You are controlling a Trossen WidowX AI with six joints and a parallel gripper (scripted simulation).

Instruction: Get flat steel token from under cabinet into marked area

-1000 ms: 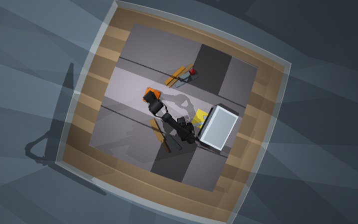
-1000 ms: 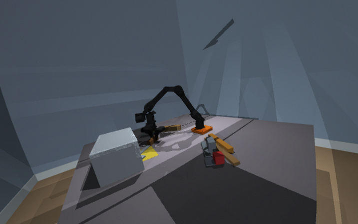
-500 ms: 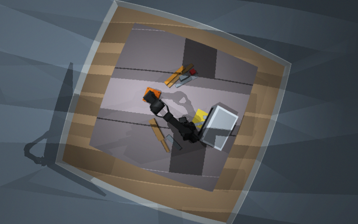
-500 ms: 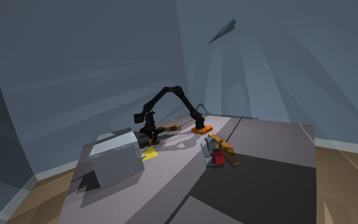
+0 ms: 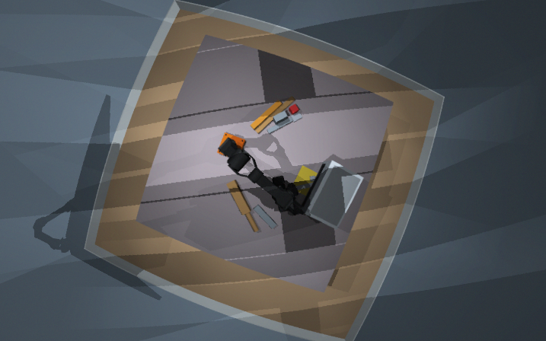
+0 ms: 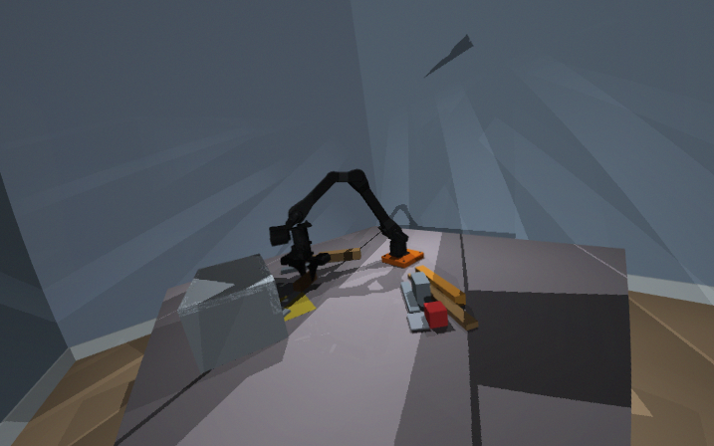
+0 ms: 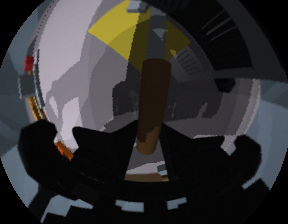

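Right now the wooden paddle is 13 cm behind my gripper tip, 18 cm to the right of it and 1 cm above it. From my gripper tip the other things lie so: thin grey bar: 1 cm behind, 17 cm to the right; grey block: 19 cm behind, 37 cm to the left, 3 cm above; steel token: 13 cm ahead, 15 cm to the left.
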